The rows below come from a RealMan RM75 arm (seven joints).
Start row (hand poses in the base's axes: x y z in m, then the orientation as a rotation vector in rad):
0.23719 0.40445 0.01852 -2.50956 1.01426 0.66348
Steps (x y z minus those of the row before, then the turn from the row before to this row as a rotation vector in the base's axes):
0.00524 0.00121 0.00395 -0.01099 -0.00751 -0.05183
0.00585 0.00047 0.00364 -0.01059 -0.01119 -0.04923
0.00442 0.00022 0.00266 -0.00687 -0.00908 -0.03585
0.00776 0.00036 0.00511 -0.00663 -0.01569 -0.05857
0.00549 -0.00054 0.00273 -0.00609 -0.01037 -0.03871
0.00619 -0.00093 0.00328 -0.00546 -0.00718 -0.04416
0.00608 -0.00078 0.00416 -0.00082 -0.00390 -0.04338
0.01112 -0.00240 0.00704 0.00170 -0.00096 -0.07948
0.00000 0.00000 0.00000 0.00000 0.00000 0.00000
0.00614 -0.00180 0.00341 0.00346 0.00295 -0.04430
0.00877 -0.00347 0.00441 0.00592 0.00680 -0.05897
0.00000 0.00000 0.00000 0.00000 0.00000 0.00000
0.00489 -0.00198 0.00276 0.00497 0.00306 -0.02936
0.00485 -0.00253 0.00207 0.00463 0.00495 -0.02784
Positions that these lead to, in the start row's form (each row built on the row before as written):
0.24243 0.40566 0.02247 -2.48424 1.07923 0.63444
0.24828 0.40613 0.02611 -2.45912 1.13871 0.60120
0.25270 0.40635 0.02877 -2.43928 1.18063 0.57599
0.26046 0.40671 0.03388 -2.40158 1.24506 0.53561
0.26595 0.40617 0.03661 -2.37710 1.28781 0.50797
0.27214 0.40524 0.03989 -2.34722 1.33703 0.48292
0.27822 0.40446 0.04405 -2.31351 1.38355 0.46463
0.28934 0.40206 0.05109 -2.24756 1.46789 0.44020
0.28934 0.40206 0.05109 -2.24756 1.46789 0.44020
0.29548 0.40026 0.05450 -2.20804 1.51412 0.43212
0.30425 0.39679 0.05891 -2.15349 1.57509 0.42534
0.30425 0.39679 0.05891 -2.15349 1.57509 0.42534
0.30914 0.39481 0.06167 -2.12427 1.60360 0.42290
0.31399 0.39228 0.06374 -2.09655 1.63143 0.42276

